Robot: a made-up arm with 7 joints.
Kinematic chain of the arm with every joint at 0, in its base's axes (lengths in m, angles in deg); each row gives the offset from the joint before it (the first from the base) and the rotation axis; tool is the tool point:
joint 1: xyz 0 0 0.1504 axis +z
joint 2: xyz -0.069 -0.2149 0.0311 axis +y
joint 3: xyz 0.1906 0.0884 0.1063 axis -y
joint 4: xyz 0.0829 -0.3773 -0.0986 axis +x
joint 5: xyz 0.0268 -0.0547 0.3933 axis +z
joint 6: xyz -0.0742 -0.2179 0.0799 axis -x
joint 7: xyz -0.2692 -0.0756 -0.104 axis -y
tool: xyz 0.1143 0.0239 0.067
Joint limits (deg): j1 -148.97..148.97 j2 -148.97..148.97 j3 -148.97..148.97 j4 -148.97..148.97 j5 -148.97..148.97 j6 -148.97..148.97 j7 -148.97..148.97
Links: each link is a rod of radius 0.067 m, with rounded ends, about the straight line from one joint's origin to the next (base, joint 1, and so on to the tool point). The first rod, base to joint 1, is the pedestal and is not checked.
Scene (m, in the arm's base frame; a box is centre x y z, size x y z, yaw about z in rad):
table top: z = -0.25
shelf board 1: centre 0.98 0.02 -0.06 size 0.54 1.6 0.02 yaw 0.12
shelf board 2: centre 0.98 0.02 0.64 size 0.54 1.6 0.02 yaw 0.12
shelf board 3: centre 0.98 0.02 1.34 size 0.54 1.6 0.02 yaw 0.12
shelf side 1: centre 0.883 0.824 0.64 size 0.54 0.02 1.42 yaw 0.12
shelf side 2: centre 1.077 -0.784 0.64 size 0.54 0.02 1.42 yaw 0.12
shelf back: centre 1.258 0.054 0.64 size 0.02 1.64 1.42 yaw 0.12
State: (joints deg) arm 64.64 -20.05 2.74 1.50 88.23 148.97 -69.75
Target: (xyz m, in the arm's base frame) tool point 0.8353 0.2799 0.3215
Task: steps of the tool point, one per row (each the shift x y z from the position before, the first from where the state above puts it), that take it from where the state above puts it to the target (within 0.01 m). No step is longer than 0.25 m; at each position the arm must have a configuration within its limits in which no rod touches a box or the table.
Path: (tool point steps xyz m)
1: -0.1604 -0.0342 0.0157
2: -0.1512 -0.0035 -0.0157
3: -0.0614 0.1459 -0.0360
4: -0.0146 0.1395 -0.0983
5: 0.0113 0.1038 -0.1526
6: 0.0097 0.0520 -0.1898
7: -0.0189 -0.0001 -0.2038
8: 0.0830 0.0160 0.0413
9: 0.0961 0.0122 0.0155
10: 0.1040 0.0102 -0.0135
11: 0.1055 0.0083 -0.0432

